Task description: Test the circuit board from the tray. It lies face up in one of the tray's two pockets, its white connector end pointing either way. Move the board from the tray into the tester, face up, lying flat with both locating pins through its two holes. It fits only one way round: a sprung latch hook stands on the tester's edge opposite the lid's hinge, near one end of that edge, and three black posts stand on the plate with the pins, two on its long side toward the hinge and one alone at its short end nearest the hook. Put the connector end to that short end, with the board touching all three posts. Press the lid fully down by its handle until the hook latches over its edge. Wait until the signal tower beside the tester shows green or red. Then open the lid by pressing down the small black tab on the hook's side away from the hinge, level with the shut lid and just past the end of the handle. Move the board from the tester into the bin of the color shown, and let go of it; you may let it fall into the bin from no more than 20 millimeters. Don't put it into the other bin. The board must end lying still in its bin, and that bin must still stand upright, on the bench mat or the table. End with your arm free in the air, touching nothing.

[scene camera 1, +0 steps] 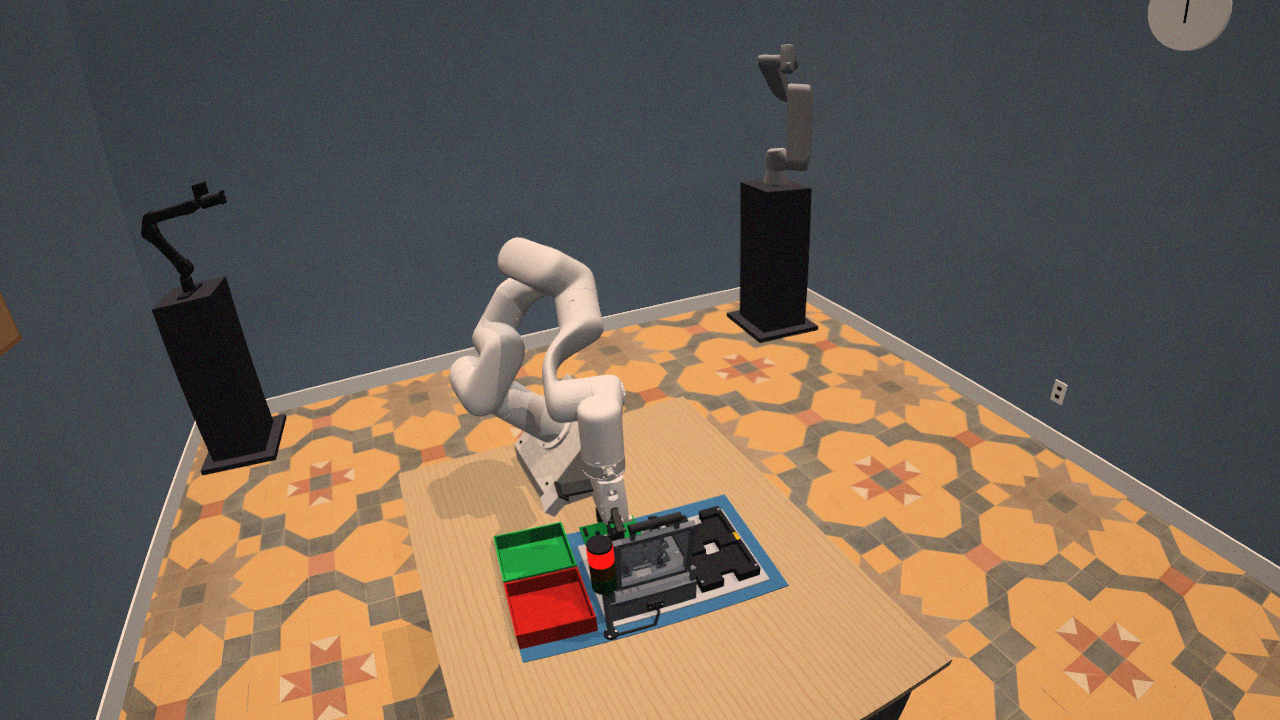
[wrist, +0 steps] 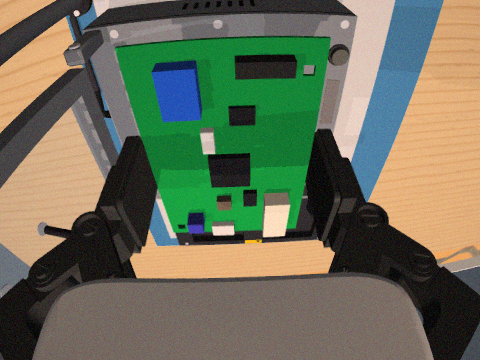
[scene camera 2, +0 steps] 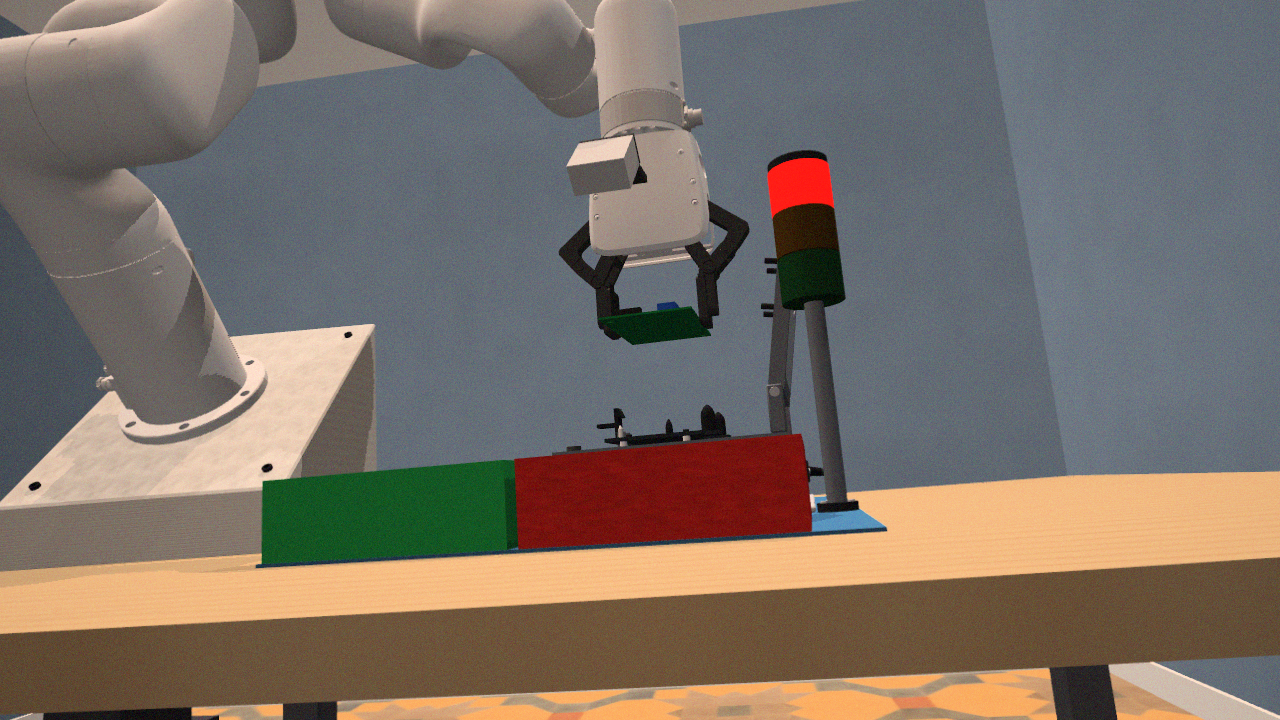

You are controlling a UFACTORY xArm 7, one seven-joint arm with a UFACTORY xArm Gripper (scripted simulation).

my gripper: scene camera 1; wrist 229, 155; scene camera 2
red bin: scene camera 1; scene camera 2; not seen in the wrist view (out of frame)
same spot on red bin: (scene camera 2: 754, 486) = (scene camera 1: 517, 632)
same spot on my gripper: (scene camera 2: 710, 266) = (scene camera 1: 609, 534)
